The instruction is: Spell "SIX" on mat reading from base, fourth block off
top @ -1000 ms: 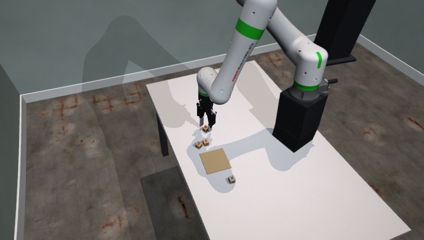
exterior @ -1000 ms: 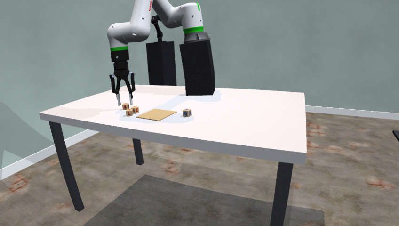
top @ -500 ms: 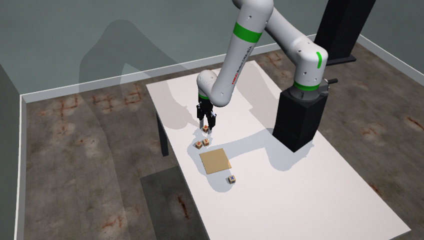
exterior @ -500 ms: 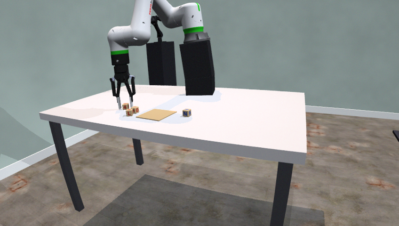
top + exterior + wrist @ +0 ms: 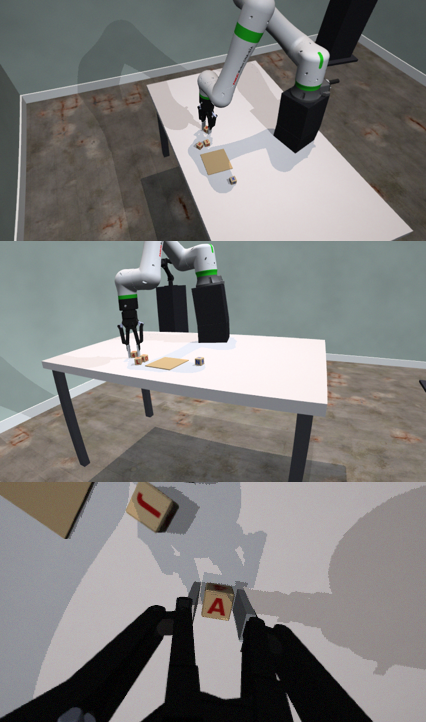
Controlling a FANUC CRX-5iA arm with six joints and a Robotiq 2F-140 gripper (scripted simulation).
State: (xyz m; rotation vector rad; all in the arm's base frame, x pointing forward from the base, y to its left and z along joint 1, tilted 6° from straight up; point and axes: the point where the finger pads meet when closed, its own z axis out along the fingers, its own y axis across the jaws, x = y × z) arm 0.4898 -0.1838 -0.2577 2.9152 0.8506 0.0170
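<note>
Now: the block 2 cm below my hand. Round my hand: tan mat 1 cm ahead, 23 cm to the left, 3 cm below.
</note>
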